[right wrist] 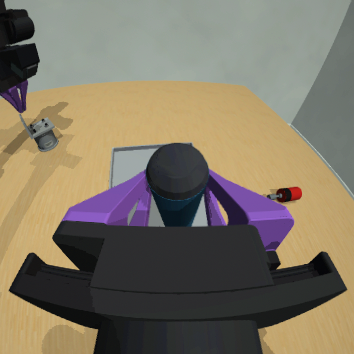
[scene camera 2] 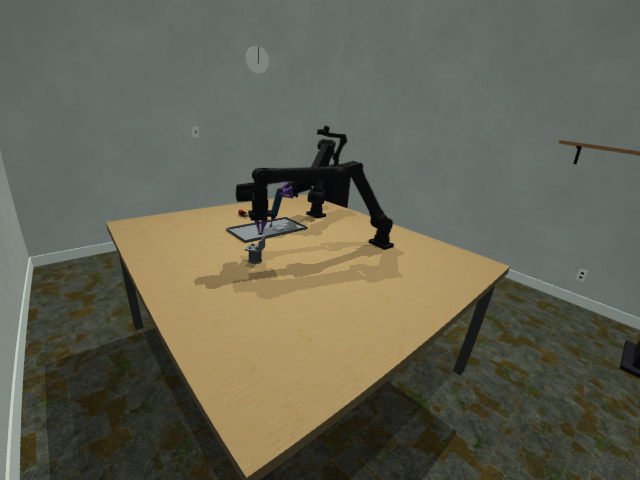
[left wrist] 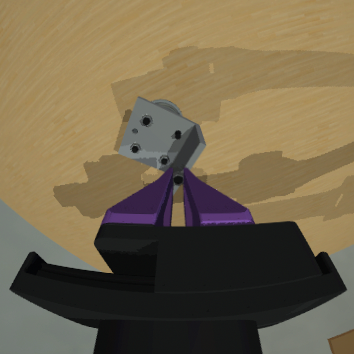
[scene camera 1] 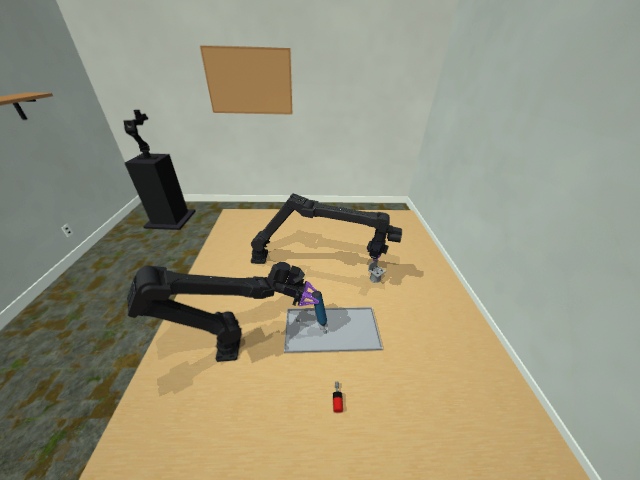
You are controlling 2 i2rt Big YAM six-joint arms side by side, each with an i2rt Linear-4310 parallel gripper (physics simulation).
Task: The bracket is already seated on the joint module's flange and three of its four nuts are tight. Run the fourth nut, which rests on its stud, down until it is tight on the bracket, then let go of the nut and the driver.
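Where they show: left gripper, fingertip midpoint: (right wrist: 22, 111) (scene camera 2: 260, 234) (left wrist: 177, 174) (scene camera 1: 374, 260); right gripper, fingertip midpoint: (right wrist: 177, 174) (scene camera 2: 278, 194) (scene camera 1: 319, 298); left arm's base, link origin: (scene camera 2: 380, 244) (scene camera 1: 259, 257); right arm's base, link origin: (scene camera 2: 316, 215) (scene camera 1: 229, 347).
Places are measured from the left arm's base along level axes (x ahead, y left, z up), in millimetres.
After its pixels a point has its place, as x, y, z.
The grey bracket (scene camera 1: 377, 271) @(688, -171, 67) (scene camera 2: 253, 247) @(693, -165, 66) (left wrist: 156, 134) @(683, -168, 66) (right wrist: 41, 127) @(676, -176, 67) sits on the round grey joint module (scene camera 1: 375, 279) @(680, -190, 25) (scene camera 2: 254, 256) @(703, -138, 35) (right wrist: 48, 143) @(665, -181, 19). In the left wrist view three of its studs carry visible nuts; the stud (left wrist: 178, 135) @(661, -160, 74) beside the upright wall shows no clear nut. My left gripper (scene camera 1: 376, 262) @(665, -152, 128) (scene camera 2: 261, 231) @(665, -152, 128) (left wrist: 177, 174) @(665, -152, 128) is shut on a small dark nut (left wrist: 178, 180) @(666, -149, 133), held above the upright wall's end, off the studs. My right gripper (scene camera 1: 315, 298) @(369, -488, 206) (right wrist: 177, 174) @(369, -488, 206) is shut on the blue driver (scene camera 1: 321, 311) @(377, -513, 155) (scene camera 2: 277, 203) @(379, -475, 156) (right wrist: 177, 167) @(348, -482, 237), whose tip points down over the tray.
A grey tray (scene camera 1: 333, 351) @(434, -602, 3) (right wrist: 111, 167) @(561, -379, 14) lies on the table (scene camera 1: 413, 413) @(713, -829, 0) under the blue driver. A red-handled tool (scene camera 1: 337, 401) @(439, -806, 33) (scene camera 2: 241, 212) @(456, -786, 28) (right wrist: 290, 194) @(431, -789, 32) lies beyond the tray from the bracket. The left arm reaches over the table to the joint module.
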